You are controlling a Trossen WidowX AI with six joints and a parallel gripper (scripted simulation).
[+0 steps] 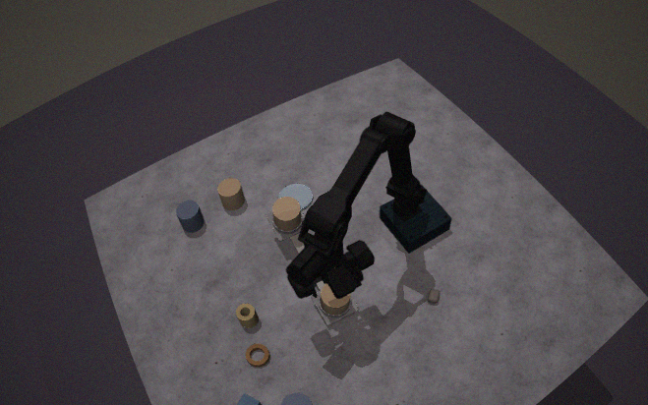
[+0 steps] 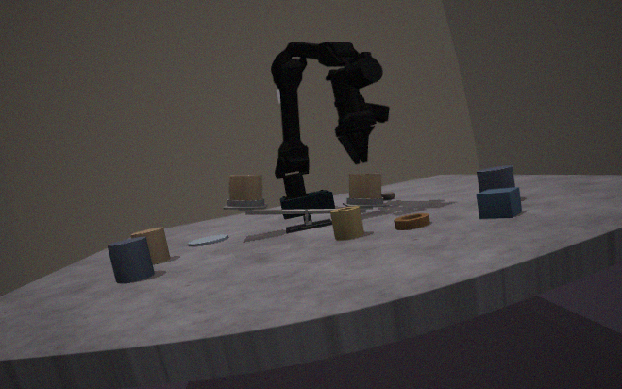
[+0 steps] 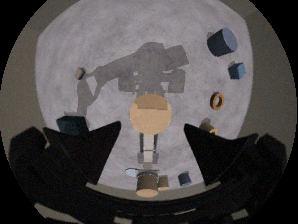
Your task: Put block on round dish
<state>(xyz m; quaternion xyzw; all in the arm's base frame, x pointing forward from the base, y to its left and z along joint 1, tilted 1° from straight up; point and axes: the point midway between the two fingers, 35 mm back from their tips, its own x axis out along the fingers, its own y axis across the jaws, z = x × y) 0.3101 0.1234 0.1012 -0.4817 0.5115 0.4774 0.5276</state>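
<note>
The pale teal block is 70 mm below my gripper tip. Round my gripper tip: round dish 100 mm behind, 370 mm to the right, 110 mm below.
</note>
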